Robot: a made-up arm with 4 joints.
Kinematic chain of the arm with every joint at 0, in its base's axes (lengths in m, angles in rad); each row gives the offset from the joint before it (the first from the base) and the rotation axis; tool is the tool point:
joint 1: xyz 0 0 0.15 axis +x
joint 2: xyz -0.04 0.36 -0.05 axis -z
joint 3: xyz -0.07 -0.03 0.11 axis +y
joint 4: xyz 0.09 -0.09 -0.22 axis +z
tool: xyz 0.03 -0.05 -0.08
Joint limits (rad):
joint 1: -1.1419..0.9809
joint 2: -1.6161..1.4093
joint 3: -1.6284..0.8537
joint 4: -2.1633..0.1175
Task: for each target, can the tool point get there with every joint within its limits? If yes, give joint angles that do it. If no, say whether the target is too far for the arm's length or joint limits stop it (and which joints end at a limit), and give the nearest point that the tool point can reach.
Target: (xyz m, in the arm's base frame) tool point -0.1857 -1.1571 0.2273
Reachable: no: too far | nearest point -0.0833 -0.1711 -0.0264 | short by 1.023 m
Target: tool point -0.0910 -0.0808 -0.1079
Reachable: yes | joints -0.8767 -0.6146 0.4427 -1.6680
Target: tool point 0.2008 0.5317 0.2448
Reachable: yes | joints 0.1553 -1.2724 -1.0919 -0.3494
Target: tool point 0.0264 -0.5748 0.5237
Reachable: no: joint limits stop it (at a limit: joint 1, joint 3, joint 4) | nearest point 0.0091 -0.1201 0.3350 | short by 0.493 m
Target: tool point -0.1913 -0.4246 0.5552
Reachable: no: joint limits stop it (at a limit: joint 1, joint 2, joint 3, joint 4) | nearest point -0.1682 -0.1051 0.3574 | short by 0.376 m
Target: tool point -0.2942 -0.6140 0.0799
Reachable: no: joint limits stop it (at a limit: joint 1, joint 3) | nearest point -0.1567 -0.1602 -0.0406 | short by 0.489 m
